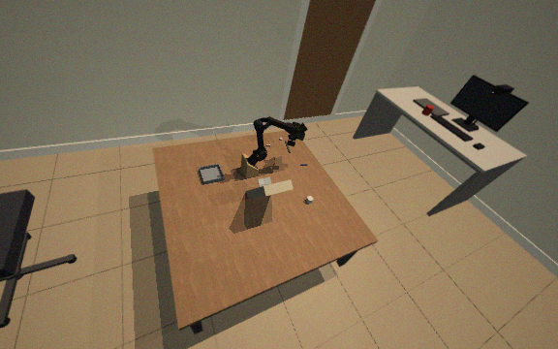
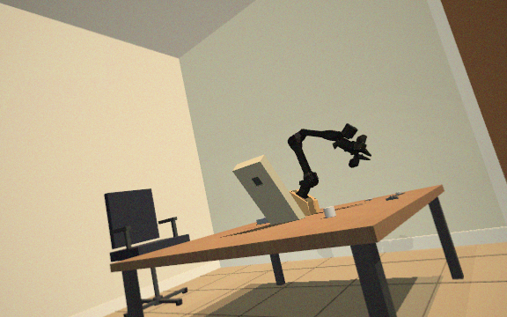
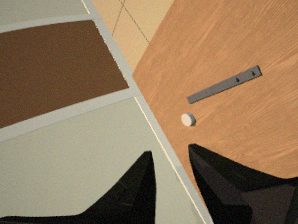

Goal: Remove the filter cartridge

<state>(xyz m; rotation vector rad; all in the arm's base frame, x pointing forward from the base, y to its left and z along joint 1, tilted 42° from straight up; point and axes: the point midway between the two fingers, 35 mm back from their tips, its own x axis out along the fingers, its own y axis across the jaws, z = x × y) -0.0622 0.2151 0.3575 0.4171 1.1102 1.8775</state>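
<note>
The round white filter cartridge lies 46 cm to the right of my gripper tip, 43 cm ahead of it and 2 cm above it. From my gripper tip the other things lie so: tray (69 cm to the right, 22 cm below, 1 cm behind); then beige service panel (45 cm to the right, 39 cm ahead, 5 cm below).
</note>
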